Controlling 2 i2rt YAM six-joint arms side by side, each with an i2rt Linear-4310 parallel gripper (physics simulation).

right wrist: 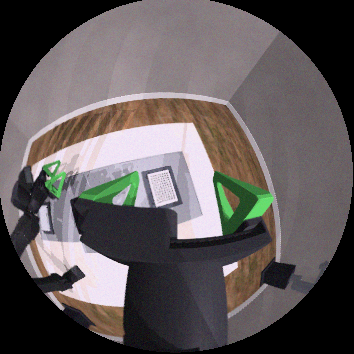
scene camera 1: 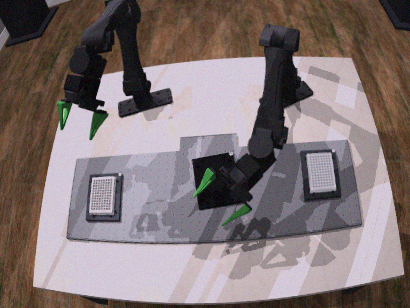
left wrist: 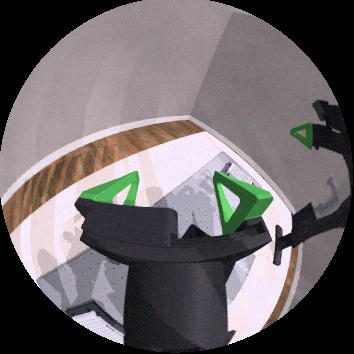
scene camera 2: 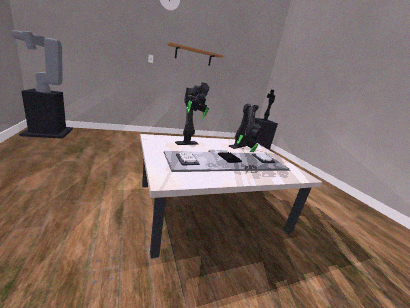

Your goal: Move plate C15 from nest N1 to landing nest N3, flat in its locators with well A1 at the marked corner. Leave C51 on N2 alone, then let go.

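Note:
A white well plate [scene camera 1: 103, 195] [scene camera 2: 187, 157] [right wrist: 162, 187] lies in a dark nest at the picture's left. Another white plate [scene camera 1: 321, 172] [scene camera 2: 263, 158] [left wrist: 97, 325] lies in a dark nest at the picture's right. Plate and nest labels are not readable. A black nest [scene camera 1: 212, 200] [scene camera 2: 229, 157] in the middle shows no plate on its visible part; the left arm partly hides it in scene camera 1. My left gripper [scene camera 1: 208, 211] [left wrist: 175, 174] is open and empty above the middle nest's front. My right gripper [scene camera 1: 76, 134] [scene camera 2: 196, 114] [right wrist: 175, 174] is open and empty, high near the table's left edge.
The nests stand on a grey perforated board [scene camera 1: 150, 230] on the white table [scene camera 1: 125, 270]. The left forearm reaches over the board between the middle nest and the right-hand plate. The right arm's base [scene camera 1: 145, 102] stands behind the board. A wall shelf [scene camera 2: 195, 50] hangs in the background.

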